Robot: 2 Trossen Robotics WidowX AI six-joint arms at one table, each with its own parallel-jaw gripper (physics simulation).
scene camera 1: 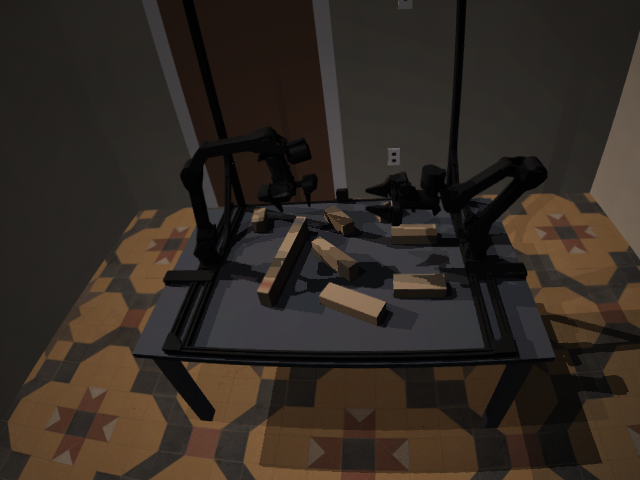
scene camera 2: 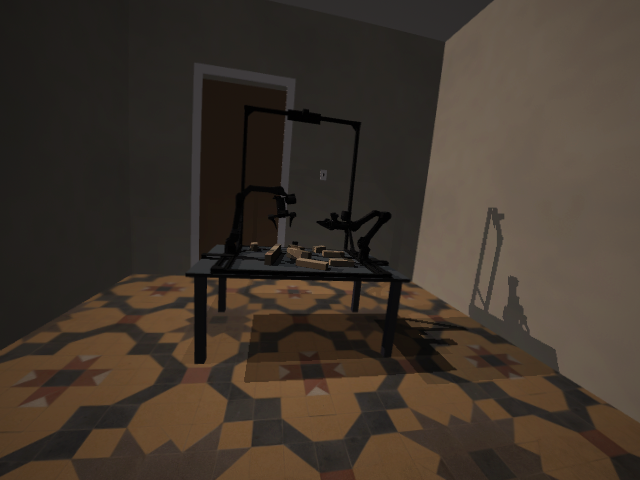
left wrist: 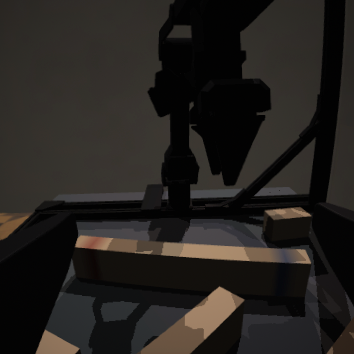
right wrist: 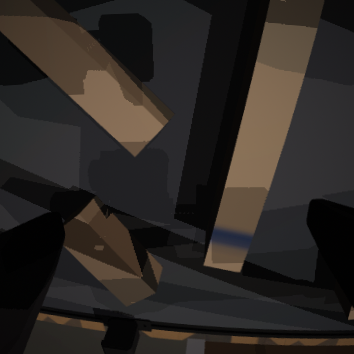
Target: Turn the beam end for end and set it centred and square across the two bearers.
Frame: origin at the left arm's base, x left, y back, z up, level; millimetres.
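Seen in the pictures: left gripper, fingertip midpoint: (scene camera 1: 365,199) (scene camera 2: 317,222) (left wrist: 196,219); right gripper, fingertip midpoint: (scene camera 1: 296,208) (scene camera 2: 283,228) (left wrist: 221,179) (right wrist: 187,217); left arm's base, origin of the base link: (scene camera 1: 474,255) (scene camera 2: 363,258); right arm's base, origin of the base link: (scene camera 1: 210,261) (scene camera 2: 229,253) (left wrist: 179,204).
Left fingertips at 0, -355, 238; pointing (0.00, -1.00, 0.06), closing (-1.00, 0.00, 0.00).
Observation:
Offsets run from my left fingertips to a thing's middle, as dx, dy, dz. "*": to the spot under its first point.
The beam {-2, -279, -226} (scene camera 1: 283,258) (scene camera 2: 272,254) (left wrist: 190,267) (right wrist: 255,150) is a long pale wood bar lying on the table, left of centre in scene camera 1. Its red band {* +156, -307, -194} (scene camera 1: 266,285) (left wrist: 93,250) is at the near end, its blue band {* -149, -231, -209} (left wrist: 284,270) (right wrist: 232,238) at the far end. Two similar blocks {-121, +162, -238} (scene camera 1: 414,235) {+126, +156, -238} (scene camera 1: 419,286) lie roughly parallel at the right; whether they are the bearers I cannot tell. My right gripper (scene camera 1: 294,206) (scene camera 2: 283,225) is open and empty, pointing down above the beam's far end. My left gripper (scene camera 1: 368,199) (scene camera 2: 318,222) is open and empty, raised at the back right and pointing left.
More wood blocks lie about: one angled {+8, -111, -226} (scene camera 1: 334,258) (right wrist: 117,100) right beside the beam, one near the front {* +208, -45, -219} (scene camera 1: 352,303), one at the back {* -178, -103, -210} (scene camera 1: 339,220), one at the back left (scene camera 1: 260,219) (left wrist: 287,224). Another is partly hidden behind the left gripper. Black rails edge the table.

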